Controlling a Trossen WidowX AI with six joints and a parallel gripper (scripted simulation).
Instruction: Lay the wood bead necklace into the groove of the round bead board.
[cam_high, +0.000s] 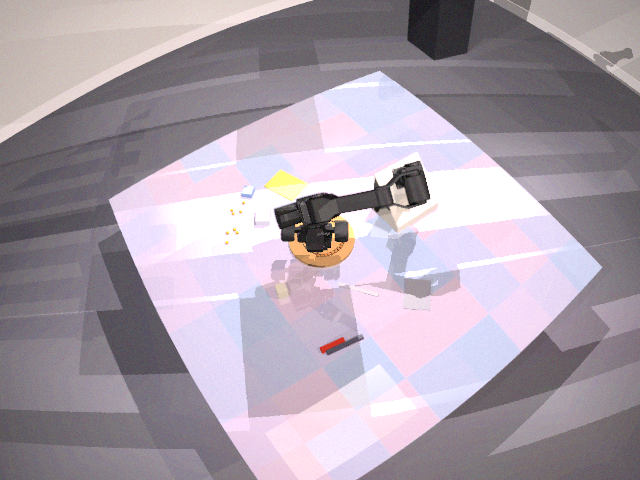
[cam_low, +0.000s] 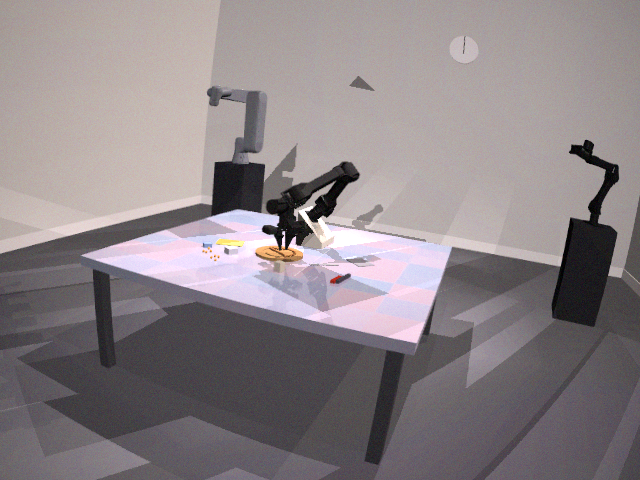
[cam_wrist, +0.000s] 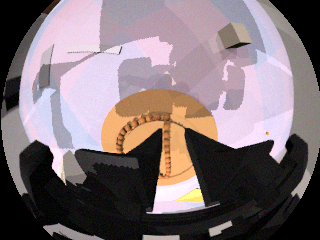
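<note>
Right now the round bead board is 4 cm to the right of my gripper tip, 4 cm behind it and 3 cm below it. From my gripper tip the other things lie so: cream cube: 15 cm ahead, 7 cm to the left, 2 cm below; white block: 20 cm to the right, 9 cm ahead, 3 cm below; thin rod: 16 cm to the left, 5 cm behind, 4 cm below.
</note>
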